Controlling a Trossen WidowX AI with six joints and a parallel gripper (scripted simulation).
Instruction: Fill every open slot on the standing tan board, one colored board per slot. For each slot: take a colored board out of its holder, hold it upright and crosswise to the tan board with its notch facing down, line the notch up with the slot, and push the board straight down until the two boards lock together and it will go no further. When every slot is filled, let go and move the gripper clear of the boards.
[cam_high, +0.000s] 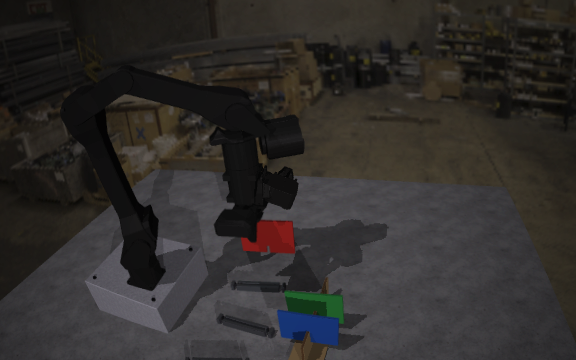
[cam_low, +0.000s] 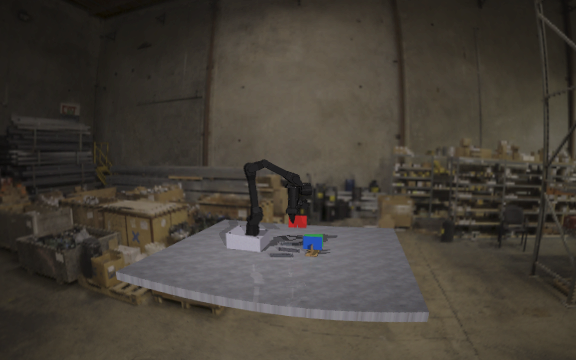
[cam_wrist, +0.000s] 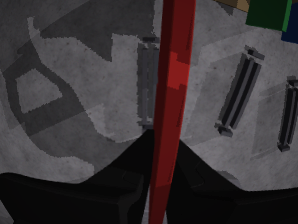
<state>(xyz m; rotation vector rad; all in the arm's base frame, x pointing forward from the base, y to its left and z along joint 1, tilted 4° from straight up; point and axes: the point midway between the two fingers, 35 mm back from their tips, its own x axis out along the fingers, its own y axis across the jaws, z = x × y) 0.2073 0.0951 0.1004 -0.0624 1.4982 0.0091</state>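
Now: the green board 13 cm ahead of my gripper tip, 9 cm to the right of it and 8 cm below it. From my gripper tip the other things lie so: blue board: 13 cm ahead, 14 cm to the right, 8 cm below; tan board: 13 cm ahead, 9 cm to the right, 11 cm below; red board: 3 cm ahead.
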